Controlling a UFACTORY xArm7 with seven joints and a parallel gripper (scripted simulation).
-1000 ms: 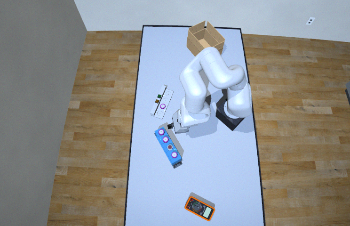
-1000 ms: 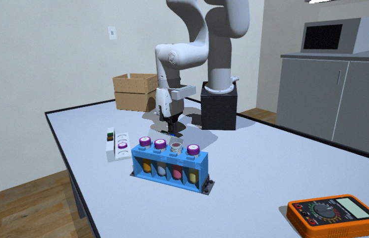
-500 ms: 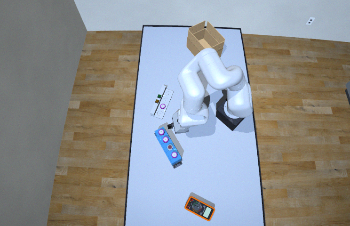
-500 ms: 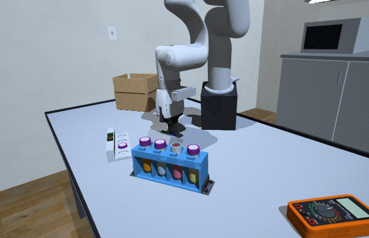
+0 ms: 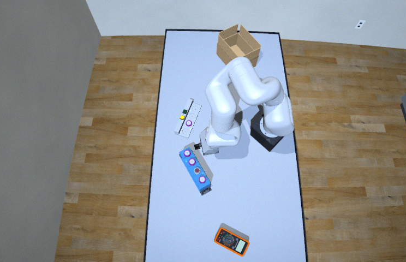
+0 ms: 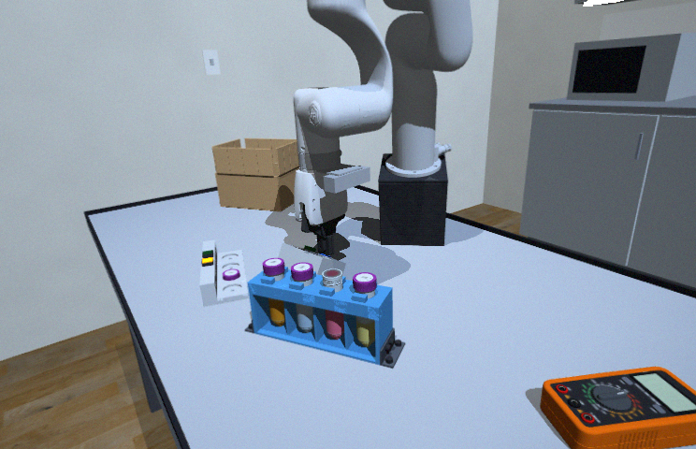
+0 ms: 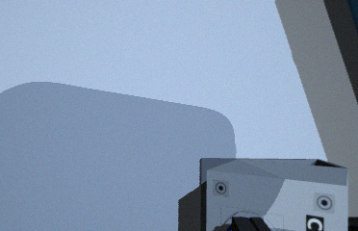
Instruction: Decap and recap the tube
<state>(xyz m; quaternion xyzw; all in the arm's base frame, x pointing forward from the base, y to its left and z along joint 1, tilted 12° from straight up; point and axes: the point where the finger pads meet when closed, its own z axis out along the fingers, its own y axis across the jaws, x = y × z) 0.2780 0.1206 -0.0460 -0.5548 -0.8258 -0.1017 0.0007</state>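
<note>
Right now the blue cycle key is 20 mm below my hand. Round my hand: key housing: 30 mm ahead, 20 mm to the right, 30 mm below; green ready key: 20 mm ahead, 40 mm to the right, 20 mm below; cap 4: 130 mm ahead, 100 mm to the left, 30 mm above.
</note>
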